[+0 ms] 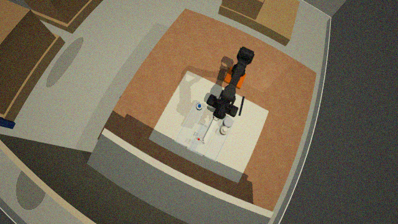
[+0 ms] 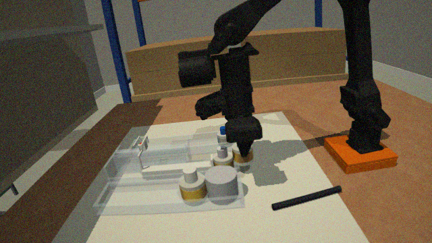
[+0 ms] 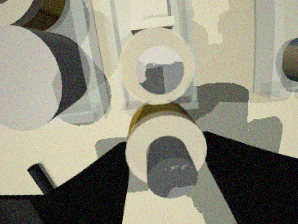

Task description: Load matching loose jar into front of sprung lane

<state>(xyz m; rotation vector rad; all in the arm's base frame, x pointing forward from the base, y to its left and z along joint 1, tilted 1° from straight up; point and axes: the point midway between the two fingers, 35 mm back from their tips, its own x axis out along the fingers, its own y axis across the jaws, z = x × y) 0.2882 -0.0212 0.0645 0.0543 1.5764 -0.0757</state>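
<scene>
Right now my gripper tip is 80 mm to the right of the wide grey cylinder, 60 mm short of it and 20 mm above it. The rest, counted from my gripper tip: black rod 130 mm to the left, 100 mm behind, 40 mm below; pusher plate 150 mm ahead, 40 mm to the right; yellow-banded jar 110 mm ahead, 70 mm to the left, 10 mm below.
</scene>
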